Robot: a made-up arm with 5 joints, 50 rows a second.
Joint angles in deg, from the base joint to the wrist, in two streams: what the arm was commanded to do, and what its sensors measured. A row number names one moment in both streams.
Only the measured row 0 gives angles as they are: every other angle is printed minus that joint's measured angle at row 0.
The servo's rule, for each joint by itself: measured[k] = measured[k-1] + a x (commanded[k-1-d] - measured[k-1]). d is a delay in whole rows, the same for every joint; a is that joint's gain. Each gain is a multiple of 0.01, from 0.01 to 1. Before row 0 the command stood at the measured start. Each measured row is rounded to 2 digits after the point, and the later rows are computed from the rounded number. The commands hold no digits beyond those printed.
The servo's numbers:
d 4
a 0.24 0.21 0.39 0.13 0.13
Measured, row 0: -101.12, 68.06, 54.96, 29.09, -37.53
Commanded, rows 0 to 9: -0.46, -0.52, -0.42, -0.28, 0.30; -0.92, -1.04, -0.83, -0.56, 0.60; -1.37, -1.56, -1.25, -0.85, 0.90; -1.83, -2.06, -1.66, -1.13, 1.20; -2.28, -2.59, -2.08, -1.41, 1.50; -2.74, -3.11, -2.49, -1.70, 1.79; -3.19, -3.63, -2.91, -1.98, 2.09; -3.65, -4.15, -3.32, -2.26, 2.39; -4.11, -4.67, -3.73, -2.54, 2.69; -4.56, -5.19, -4.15, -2.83, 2.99
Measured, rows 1 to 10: 0.00, 0.00, 0.00, 0.00, 0.00; 0.00, 0.00, 0.00, 0.00, 0.00; 0.00, 0.00, 0.00, 0.00, 0.00; 0.00, 0.00, 0.00, 0.00, 0.00; -0.11, -0.11, -0.16, -0.04, 0.04; -0.30, -0.31, -0.42, -0.11, 0.11; -0.56, -0.57, -0.74, -0.21, 0.21; -0.86, -0.88, -1.10, -0.33, 0.34; -1.20, -1.24, -1.48, -0.47, 0.49; -1.57, -1.63, -1.87, -0.63, 0.66
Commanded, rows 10 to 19: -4.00, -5.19, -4.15, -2.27, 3.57; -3.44, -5.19, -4.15, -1.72, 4.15; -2.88, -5.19, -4.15, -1.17, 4.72; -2.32, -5.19, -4.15, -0.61, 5.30; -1.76, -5.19, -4.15, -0.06, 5.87; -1.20, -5.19, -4.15, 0.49, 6.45; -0.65, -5.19, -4.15, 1.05, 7.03; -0.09, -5.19, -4.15, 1.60, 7.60; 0.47, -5.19, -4.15, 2.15, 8.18; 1.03, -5.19, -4.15, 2.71, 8.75
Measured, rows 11 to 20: -1.96, -2.05, -2.28, -0.81, 0.85; -2.37, -2.49, -2.69, -1.00, 1.05; -2.79, -2.95, -3.10, -1.20, 1.26; -3.21, -3.42, -3.51, -1.41, 1.48; -3.40, -3.79, -3.76, -1.52, 1.75; -3.41, -4.08, -3.91, -1.55, 2.06; -3.28, -4.31, -4.00, -1.50, 2.41; -3.05, -4.49, -4.06, -1.38, 2.79; -2.74, -4.64, -4.10, -1.21, 3.19; -2.37, -4.76, -4.12, -0.99, 3.61
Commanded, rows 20 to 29: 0.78, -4.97, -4.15, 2.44, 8.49; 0.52, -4.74, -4.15, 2.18, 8.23; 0.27, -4.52, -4.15, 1.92, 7.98; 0.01, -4.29, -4.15, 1.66, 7.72; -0.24, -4.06, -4.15, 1.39, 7.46; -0.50, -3.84, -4.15, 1.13, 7.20; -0.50, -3.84, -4.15, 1.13, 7.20; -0.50, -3.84, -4.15, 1.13, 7.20; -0.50, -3.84, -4.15, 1.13, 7.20; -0.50, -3.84, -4.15, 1.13, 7.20
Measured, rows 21 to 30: -1.96, -4.85, -4.13, -0.72, 4.05; -1.51, -4.92, -4.14, -0.42, 4.51; -1.03, -4.98, -4.14, -0.09, 4.99; -0.54, -5.02, -4.14, 0.27, 5.48; -0.22, -5.01, -4.14, 0.55, 5.87; -0.04, -4.95, -4.14, 0.76, 6.18; 0.03, -4.86, -4.14, 0.91, 6.41; 0.03, -4.74, -4.14, 1.01, 6.58; -0.03, -4.60, -4.14, 1.06, 6.69; -0.14, -4.44, -4.14, 1.07, 6.76
